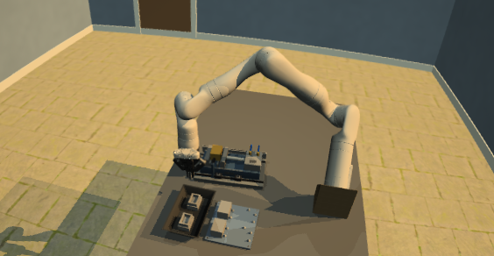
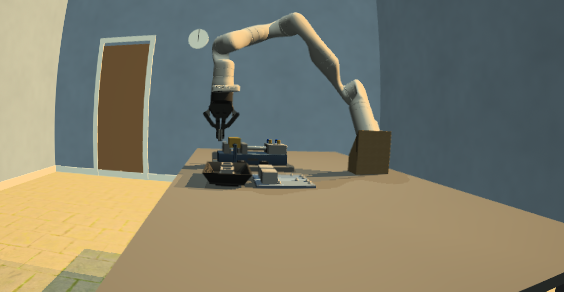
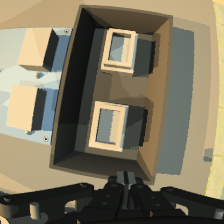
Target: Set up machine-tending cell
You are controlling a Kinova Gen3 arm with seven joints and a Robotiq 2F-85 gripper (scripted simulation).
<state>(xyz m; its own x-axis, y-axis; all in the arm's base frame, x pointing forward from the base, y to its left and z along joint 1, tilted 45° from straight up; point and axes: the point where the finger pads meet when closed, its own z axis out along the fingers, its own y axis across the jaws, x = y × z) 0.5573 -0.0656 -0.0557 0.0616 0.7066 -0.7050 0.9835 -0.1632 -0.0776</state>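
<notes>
My hand is 18 cm to the left of the brass blank, 8 cm past it and 4 cm above it. Also, from my hand: vise: 18 cm to the right, 14 cm behind, 9 cm below.
</notes>
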